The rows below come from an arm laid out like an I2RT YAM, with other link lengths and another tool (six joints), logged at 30 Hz.
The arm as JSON. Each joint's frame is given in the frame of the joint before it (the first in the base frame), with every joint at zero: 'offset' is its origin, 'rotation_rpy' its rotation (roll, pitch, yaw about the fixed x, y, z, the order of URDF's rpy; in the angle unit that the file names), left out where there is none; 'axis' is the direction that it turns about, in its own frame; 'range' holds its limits. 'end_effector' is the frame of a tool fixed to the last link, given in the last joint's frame.
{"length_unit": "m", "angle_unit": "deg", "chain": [
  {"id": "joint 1", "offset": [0.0, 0.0, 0.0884], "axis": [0.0, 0.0, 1.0], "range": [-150.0, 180.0]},
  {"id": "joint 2", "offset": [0.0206, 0.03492, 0.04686], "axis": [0.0, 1.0, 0.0], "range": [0.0, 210.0]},
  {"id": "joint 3", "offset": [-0.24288, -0.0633, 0.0], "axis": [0.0, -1.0, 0.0], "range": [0.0, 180.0]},
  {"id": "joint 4", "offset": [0.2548, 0.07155, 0.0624], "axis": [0.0, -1.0, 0.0], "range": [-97.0, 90.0]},
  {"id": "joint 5", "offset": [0.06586, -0.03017, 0.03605], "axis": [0.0, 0.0, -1.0], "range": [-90.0, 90.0]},
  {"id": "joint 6", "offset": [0.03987, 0.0, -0.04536], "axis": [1.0, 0.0, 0.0], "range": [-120.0, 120.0]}
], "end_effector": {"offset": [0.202, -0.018, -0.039], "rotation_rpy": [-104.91, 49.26, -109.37]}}
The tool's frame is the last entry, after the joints.
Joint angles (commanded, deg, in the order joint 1, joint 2, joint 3, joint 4, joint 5, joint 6), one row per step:
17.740, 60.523, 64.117, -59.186, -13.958, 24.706
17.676, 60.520, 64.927, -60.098, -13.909, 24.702
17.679, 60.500, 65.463, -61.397, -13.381, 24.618
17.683, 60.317, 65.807, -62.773, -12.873, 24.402
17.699, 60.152, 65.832, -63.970, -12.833, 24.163
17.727, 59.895, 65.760, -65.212, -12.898, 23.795
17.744, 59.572, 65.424, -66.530, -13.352, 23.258
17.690, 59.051, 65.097, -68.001, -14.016, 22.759
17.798, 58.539, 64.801, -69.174, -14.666, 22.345
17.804, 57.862, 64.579, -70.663, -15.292, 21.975
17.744, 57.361, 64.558, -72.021, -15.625, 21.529
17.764, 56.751, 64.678, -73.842, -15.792, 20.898
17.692, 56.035, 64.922, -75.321, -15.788, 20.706
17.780, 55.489, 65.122, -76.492, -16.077, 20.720
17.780, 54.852, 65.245, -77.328, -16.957, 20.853
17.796, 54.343, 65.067, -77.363, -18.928, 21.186
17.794, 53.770, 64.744, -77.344, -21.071, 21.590
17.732, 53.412, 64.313, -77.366, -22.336, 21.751
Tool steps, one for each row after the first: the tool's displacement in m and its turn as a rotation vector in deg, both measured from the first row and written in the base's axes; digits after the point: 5 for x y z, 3 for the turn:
-0.00129, -0.00095, 0.00328, -0.070, 0.080, -0.088
-0.00462, -0.00433, 0.00359, -0.751, 0.622, -0.313
-0.00903, -0.00808, 0.00326, -1.510, 1.219, -0.410
-0.01452, -0.01011, 0.00161, -1.956, 2.075, -0.212
-0.02077, -0.01197, -0.00019, -2.385, 2.957, 0.164
-0.02888, -0.01294, -0.00309, -2.644, 4.135, 0.879
-0.03795, -0.01359, -0.00508, -2.679, 5.329, 1.596
-0.04589, -0.01319, -0.00630, -2.590, 6.243, 2.387
-0.05487, -0.01364, -0.00691, -2.509, 7.243, 3.021
-0.06186, -0.01504, -0.00700, -2.641, 7.993, 3.501
-0.07052, -0.01750, -0.00670, -3.037, 8.836, 4.136
-0.07681, -0.01994, -0.00501, -3.246, 9.262, 4.226
-0.08268, -0.02025, -0.00340, -3.117, 9.742, 4.440
-0.08802, -0.01811, -0.00089, -2.341, 10.076, 4.744
-0.09235, -0.01085, 0.00193, -0.471, 10.392, 5.420
-0.09727, -0.00317, 0.00471, 1.556, 10.814, 6.111
-0.10090, 0.00080, 0.00520, 2.665, 11.278, 6.516

